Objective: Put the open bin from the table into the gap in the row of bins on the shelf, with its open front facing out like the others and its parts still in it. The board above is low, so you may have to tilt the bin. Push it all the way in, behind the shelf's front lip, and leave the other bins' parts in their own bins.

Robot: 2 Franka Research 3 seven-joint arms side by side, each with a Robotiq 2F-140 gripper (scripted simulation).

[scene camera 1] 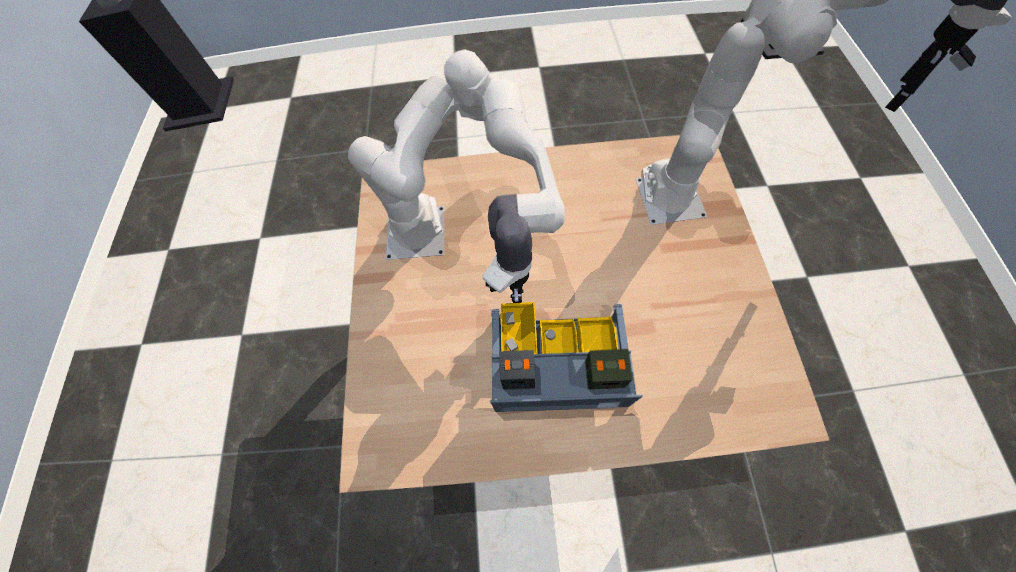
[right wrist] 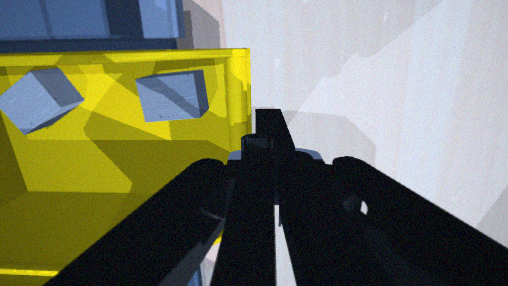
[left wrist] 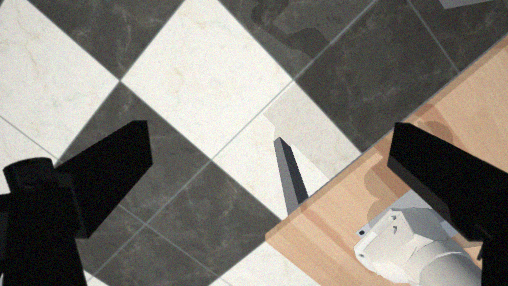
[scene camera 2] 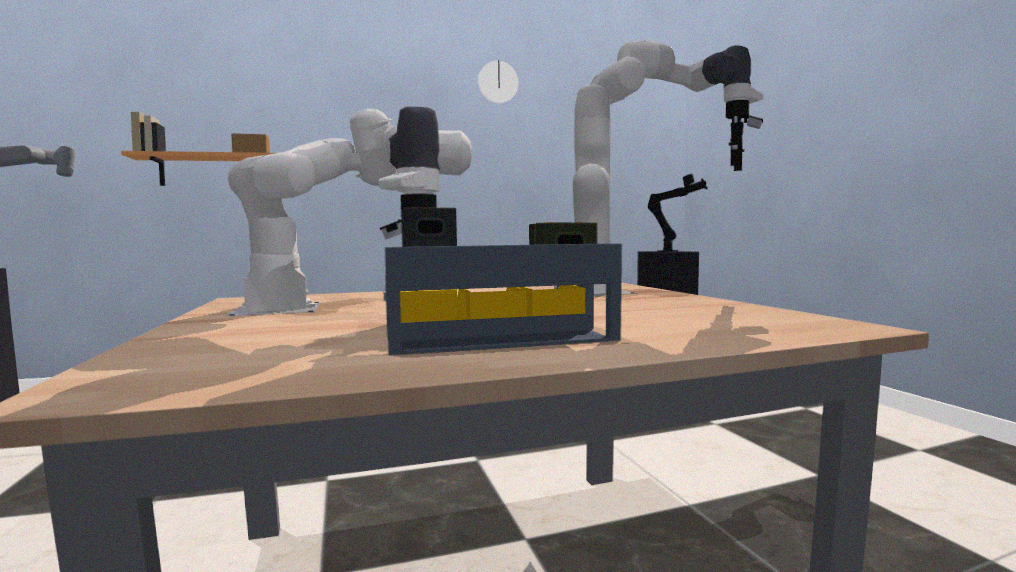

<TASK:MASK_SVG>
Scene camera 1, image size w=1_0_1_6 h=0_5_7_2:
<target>left gripper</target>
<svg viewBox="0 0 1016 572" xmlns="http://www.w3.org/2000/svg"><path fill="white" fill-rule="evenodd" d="M979 29L963 28L957 25L948 14L934 31L933 35L936 40L900 79L906 85L901 86L902 89L885 108L895 112L911 94L915 93L933 69L943 60L949 48L963 47Z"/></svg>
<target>yellow bin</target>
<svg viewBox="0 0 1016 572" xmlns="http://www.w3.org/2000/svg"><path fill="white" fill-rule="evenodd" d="M534 302L501 303L501 351L510 351L506 341L513 338L518 345L518 348L514 351L534 350L534 354L537 354ZM505 313L513 312L515 324L507 325Z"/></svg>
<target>blue-grey shelf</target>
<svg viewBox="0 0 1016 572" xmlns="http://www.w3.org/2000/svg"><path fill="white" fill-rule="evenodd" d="M491 310L492 400L490 400L490 403L495 412L630 407L643 397L643 395L636 394L631 350L629 350L633 381L627 387L588 389L585 360L589 352L541 354L540 320L536 320L538 354L534 354L535 388L503 389L499 368L501 351L499 309ZM614 304L613 310L615 311L611 318L616 328L618 349L629 349L623 305L621 303Z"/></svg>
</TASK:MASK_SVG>
